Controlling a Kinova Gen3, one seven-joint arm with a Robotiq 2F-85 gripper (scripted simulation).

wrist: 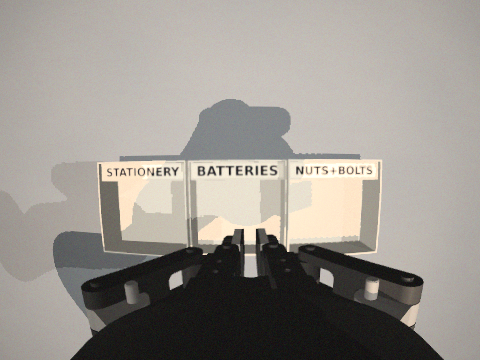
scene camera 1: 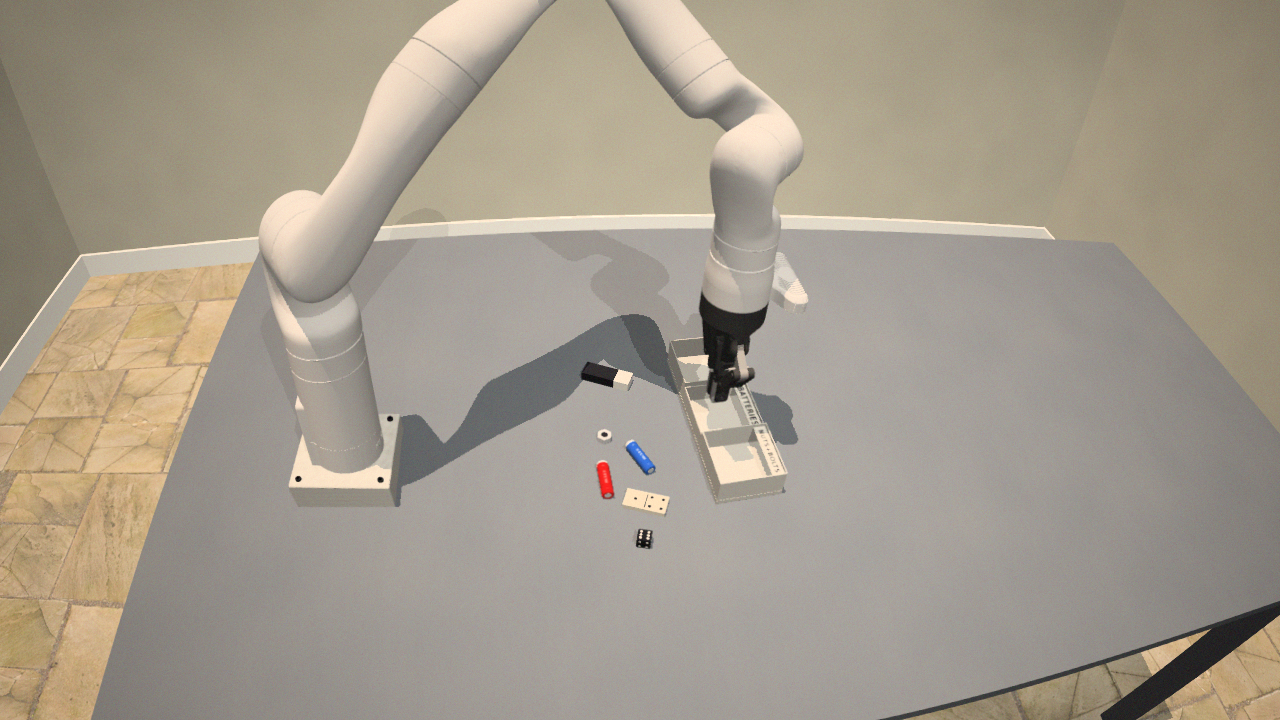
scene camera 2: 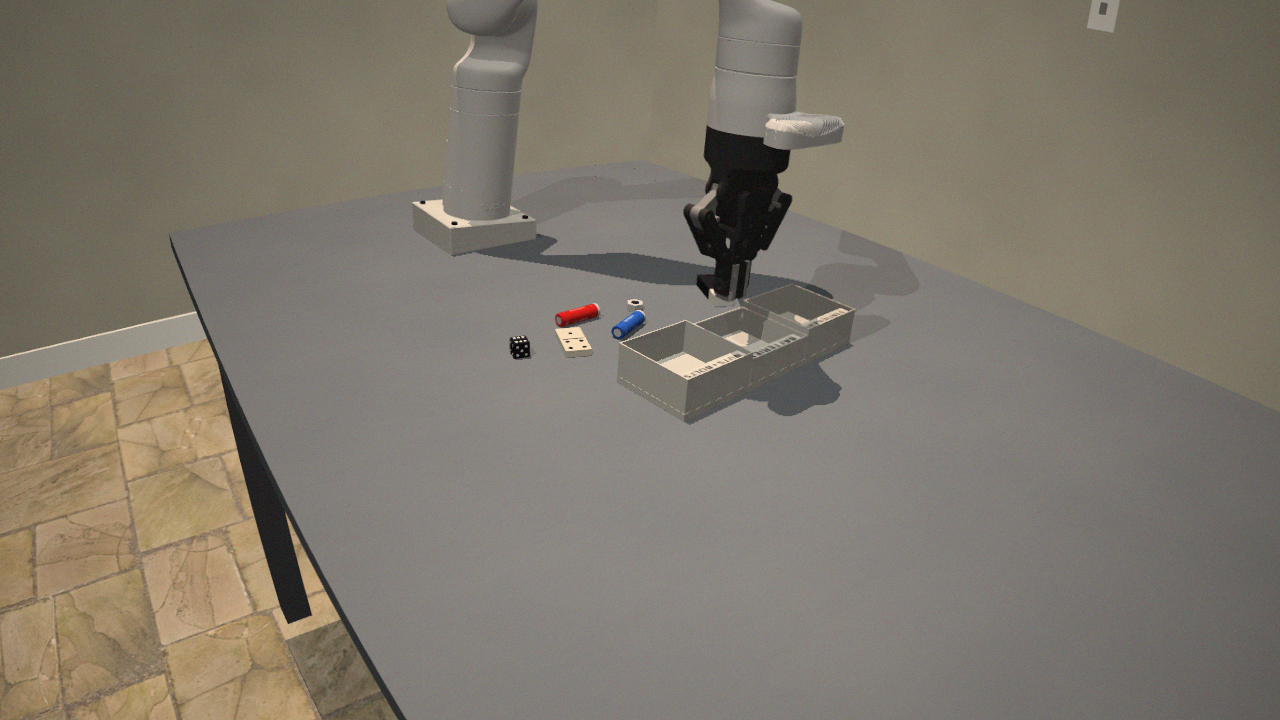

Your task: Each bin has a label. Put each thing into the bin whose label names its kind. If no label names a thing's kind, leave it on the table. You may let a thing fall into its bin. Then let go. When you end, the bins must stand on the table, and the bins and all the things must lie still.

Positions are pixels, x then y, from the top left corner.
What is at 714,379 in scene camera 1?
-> My gripper.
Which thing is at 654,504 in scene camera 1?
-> A domino.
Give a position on a black-and-white eraser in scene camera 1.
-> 607,376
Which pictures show my gripper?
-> The wrist view, scene camera 1 and scene camera 2: all of them.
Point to a domino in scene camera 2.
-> At 572,340
